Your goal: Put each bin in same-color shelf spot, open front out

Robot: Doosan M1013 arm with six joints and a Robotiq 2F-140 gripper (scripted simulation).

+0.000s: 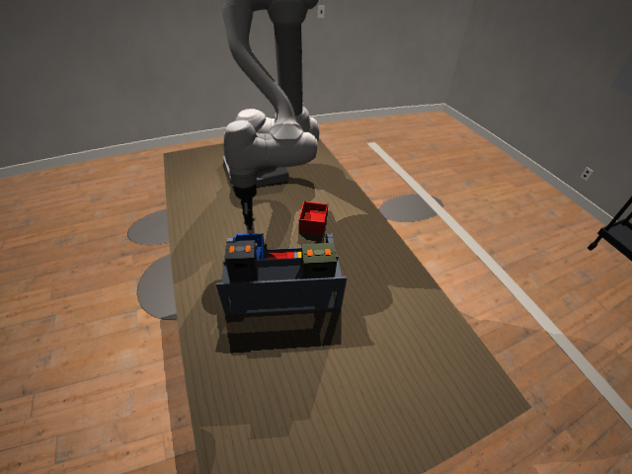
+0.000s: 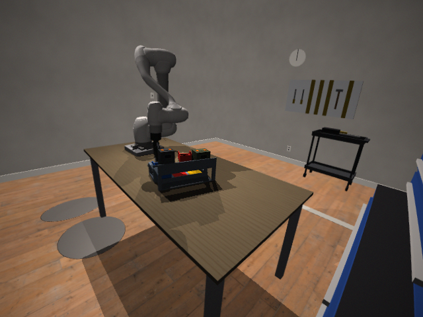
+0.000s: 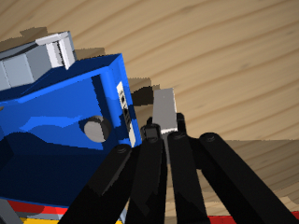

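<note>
Now: the blue bin 11 cm ahead of my hand, 5 cm to the right of it and 1 cm below it. Also, from my hand: green toolbox (34 cm ahead, 9 cm to the left, 9 cm above); then red bin (27 cm to the left, 3 cm ahead, 2 cm below); then dark box (24 cm ahead, 12 cm to the right, 11 cm above).
</note>
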